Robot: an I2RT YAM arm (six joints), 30 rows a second.
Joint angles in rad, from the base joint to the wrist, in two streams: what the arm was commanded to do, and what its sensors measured. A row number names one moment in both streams.
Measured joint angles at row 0:
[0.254, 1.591, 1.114, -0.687, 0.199, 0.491]
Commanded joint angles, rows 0 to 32:
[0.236, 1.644, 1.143, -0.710, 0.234, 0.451]
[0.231, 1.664, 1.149, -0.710, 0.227, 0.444]
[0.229, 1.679, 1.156, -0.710, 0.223, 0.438]
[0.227, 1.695, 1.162, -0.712, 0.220, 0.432]
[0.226, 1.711, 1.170, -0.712, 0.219, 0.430]
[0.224, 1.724, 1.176, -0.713, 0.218, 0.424]
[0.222, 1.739, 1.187, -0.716, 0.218, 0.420]
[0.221, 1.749, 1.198, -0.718, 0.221, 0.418]
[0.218, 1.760, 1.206, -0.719, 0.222, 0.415]
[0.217, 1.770, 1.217, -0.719, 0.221, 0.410]
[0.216, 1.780, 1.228, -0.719, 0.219, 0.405]
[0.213, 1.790, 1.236, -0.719, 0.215, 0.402]
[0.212, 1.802, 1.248, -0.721, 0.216, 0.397]
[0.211, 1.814, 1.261, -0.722, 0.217, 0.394]
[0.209, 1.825, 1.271, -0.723, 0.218, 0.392]
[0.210, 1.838, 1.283, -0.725, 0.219, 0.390]
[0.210, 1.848, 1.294, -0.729, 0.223, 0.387]
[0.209, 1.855, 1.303, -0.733, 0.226, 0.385]
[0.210, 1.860, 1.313, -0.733, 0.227, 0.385]
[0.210, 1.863, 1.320, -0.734, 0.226, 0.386]
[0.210, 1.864, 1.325, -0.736, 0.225, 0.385]
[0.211, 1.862, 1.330, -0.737, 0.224, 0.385]
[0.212, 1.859, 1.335, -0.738, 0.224, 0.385]
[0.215, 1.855, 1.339, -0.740, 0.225, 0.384]
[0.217, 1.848, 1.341, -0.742, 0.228, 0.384]
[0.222, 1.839, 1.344, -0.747, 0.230, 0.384]
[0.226, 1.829, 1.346, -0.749, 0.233, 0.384]
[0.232, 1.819, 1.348, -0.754, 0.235, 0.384]
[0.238, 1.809, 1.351, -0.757, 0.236, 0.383]
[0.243, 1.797, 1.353, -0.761, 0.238, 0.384]
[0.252, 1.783, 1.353, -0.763, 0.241, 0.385]
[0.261, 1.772, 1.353, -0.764, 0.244, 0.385]
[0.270, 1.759, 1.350, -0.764, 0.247, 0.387]
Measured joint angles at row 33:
[0.253, 1.785, 1.347, -0.744, 0.227, 0.391]
